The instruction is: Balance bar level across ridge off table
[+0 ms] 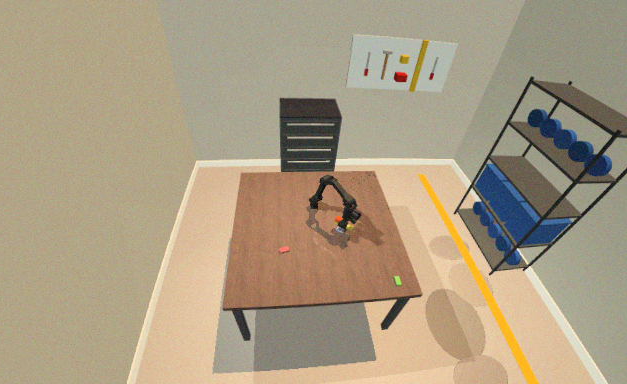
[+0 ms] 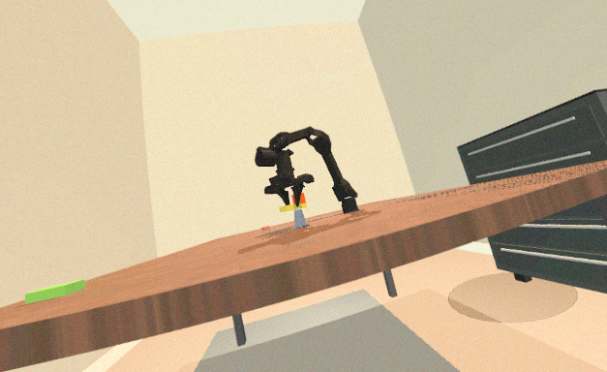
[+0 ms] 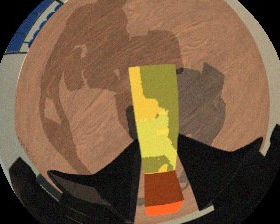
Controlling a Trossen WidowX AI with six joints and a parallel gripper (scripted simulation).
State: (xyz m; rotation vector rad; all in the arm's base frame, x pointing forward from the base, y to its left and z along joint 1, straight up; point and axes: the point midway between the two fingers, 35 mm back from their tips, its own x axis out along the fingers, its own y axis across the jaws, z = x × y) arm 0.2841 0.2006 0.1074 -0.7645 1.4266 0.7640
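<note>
My gripper tip is now 2 cm past the flat yellow bar, 3 cm to the left of it and 2 cm below it. Also, from my gripper tip: green block (46 cm ahead, 30 cm to the left, 6 cm below); red block (15 cm ahead, 46 cm to the right, 6 cm below).
</note>
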